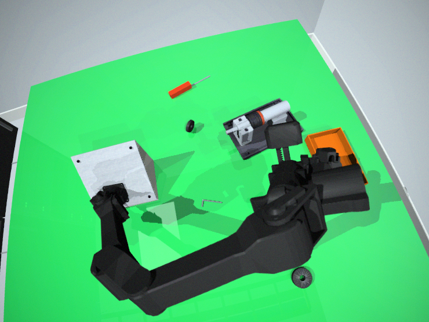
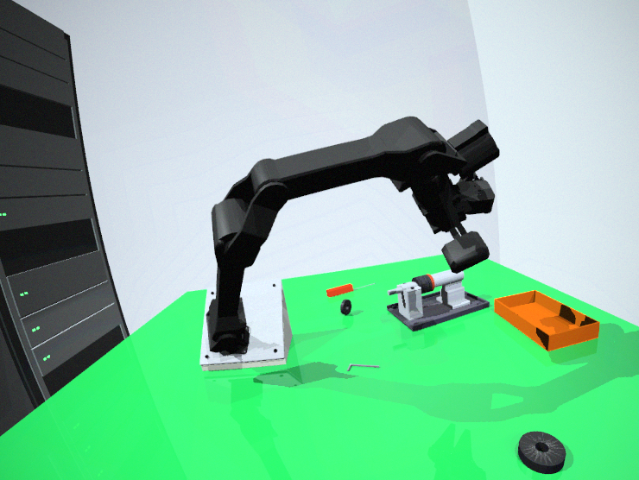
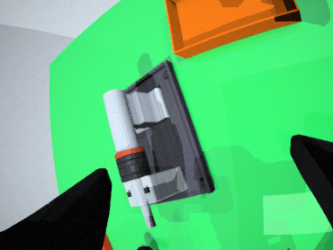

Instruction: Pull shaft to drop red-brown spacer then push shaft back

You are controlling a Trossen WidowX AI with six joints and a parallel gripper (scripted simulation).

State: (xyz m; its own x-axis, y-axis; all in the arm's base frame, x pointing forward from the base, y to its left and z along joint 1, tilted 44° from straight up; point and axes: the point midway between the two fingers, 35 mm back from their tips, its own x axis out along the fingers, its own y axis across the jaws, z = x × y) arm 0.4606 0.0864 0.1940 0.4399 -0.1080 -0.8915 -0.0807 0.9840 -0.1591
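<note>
Right now my gripper tip is 190 mm to the right of the grey shaft, 130 mm above it and 40 mm past it. The rest, counted from my gripper tip: black spacer (190 mm to the left, 130 mm below, 30 mm behind); then orange tray (200 mm below, 200 mm ahead, 30 mm to the left); then red-brown spacer (200 mm to the left, 130 mm below, 10 mm behind).
</note>
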